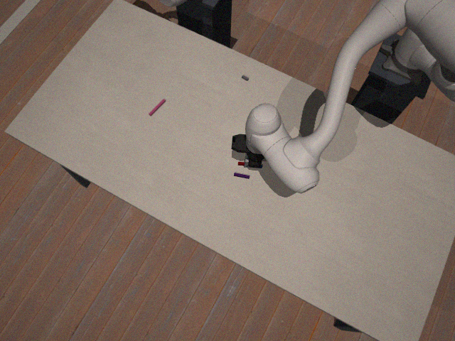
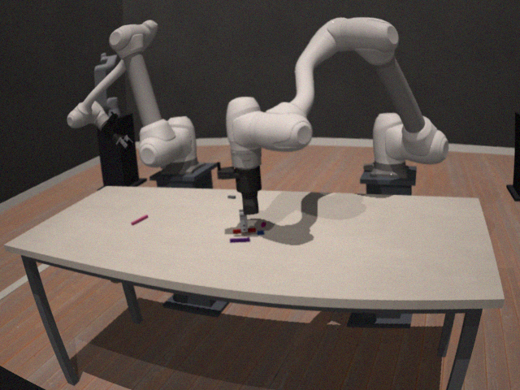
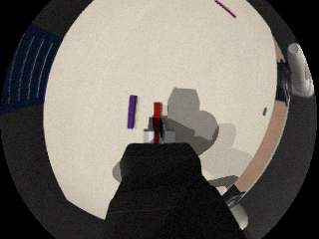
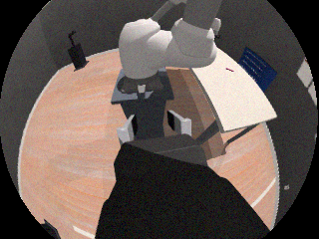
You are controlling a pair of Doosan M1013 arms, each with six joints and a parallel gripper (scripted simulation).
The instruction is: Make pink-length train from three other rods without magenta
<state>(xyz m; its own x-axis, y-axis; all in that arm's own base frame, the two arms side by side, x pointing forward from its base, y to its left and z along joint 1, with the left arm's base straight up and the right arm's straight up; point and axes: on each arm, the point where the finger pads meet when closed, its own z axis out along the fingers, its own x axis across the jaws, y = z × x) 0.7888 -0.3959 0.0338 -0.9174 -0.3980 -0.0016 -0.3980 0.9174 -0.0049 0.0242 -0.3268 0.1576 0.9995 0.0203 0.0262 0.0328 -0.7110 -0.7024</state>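
Note:
Right now the purple rod is 5 cm ahead of my left hand and 3 cm below it. Also, from my left hand: magenta rod 9 cm behind, 3 cm to the left, 3 cm below; then grey rod 36 cm behind, 18 cm to the right, 3 cm below; then red rod 2 cm below.

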